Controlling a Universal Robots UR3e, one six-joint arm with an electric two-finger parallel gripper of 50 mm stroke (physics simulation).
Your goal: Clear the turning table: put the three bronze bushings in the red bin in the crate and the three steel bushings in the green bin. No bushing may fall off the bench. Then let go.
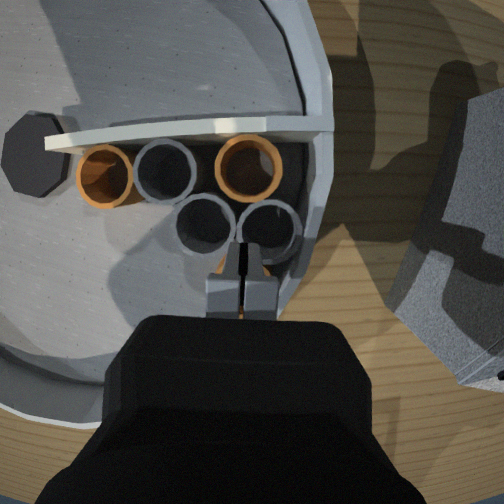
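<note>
On the grey turning table (75,260), five bushings stand open end up below a white bar (190,129). Two are bronze bushings, one at the left (104,175) and one at upper right (248,167). Three are steel bushings (164,171), (205,223), (269,230). Slivers of a third bronze bushing (220,265) peek out on both sides of my gripper (243,260). The fingers hide the rest of it. They are pressed together with only a thin dark slit between them. I cannot tell whether they touch that bushing.
A dark octagonal hub (32,154) sits at the left of the disc. The disc's raised pale rim (320,150) runs just right of the bushings. A grey crate corner (460,240) stands on the wooden bench (380,125) at the right; its bins are not visible.
</note>
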